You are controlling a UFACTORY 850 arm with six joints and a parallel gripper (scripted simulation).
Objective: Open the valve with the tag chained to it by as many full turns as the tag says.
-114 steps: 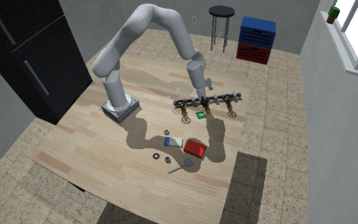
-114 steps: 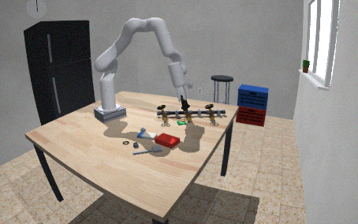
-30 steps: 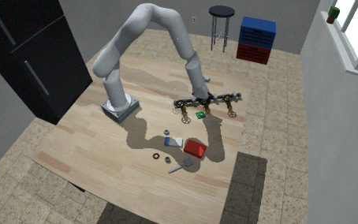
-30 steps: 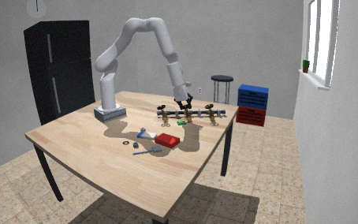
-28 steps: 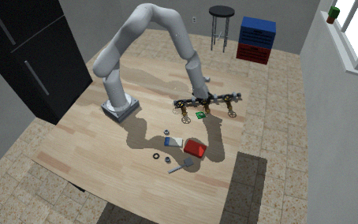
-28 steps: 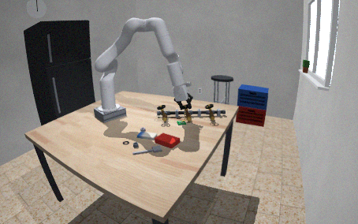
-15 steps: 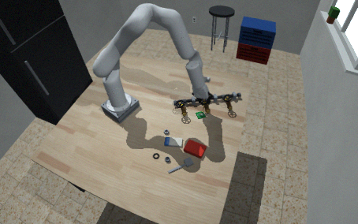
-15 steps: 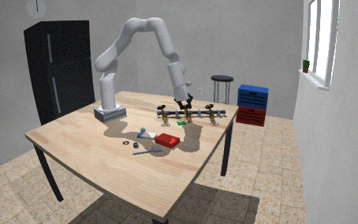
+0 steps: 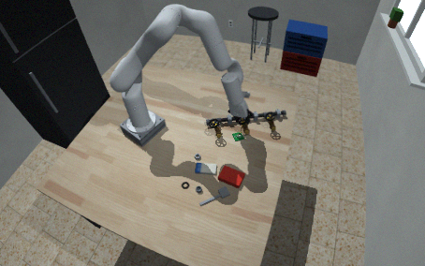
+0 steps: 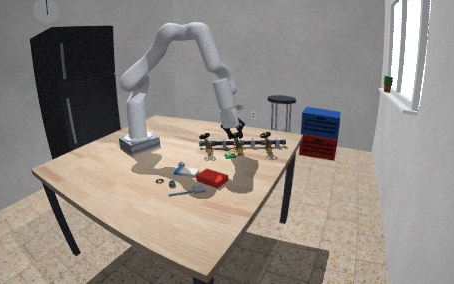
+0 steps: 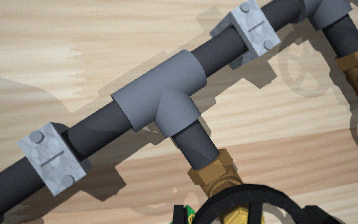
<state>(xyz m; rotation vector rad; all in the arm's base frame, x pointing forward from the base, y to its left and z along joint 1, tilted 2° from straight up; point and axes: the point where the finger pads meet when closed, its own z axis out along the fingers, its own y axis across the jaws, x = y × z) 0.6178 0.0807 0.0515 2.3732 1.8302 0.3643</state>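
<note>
The green tag is 30 mm behind my hand, 50 mm to the right of it and 100 mm below it. From my hand the other things lie so: grey scraper: 60 mm behind, 440 mm to the right, 100 mm below; then red box: 10 mm behind, 330 mm to the right, 90 mm below; then white block: 150 mm behind, 300 mm to the right, 100 mm below.
</note>
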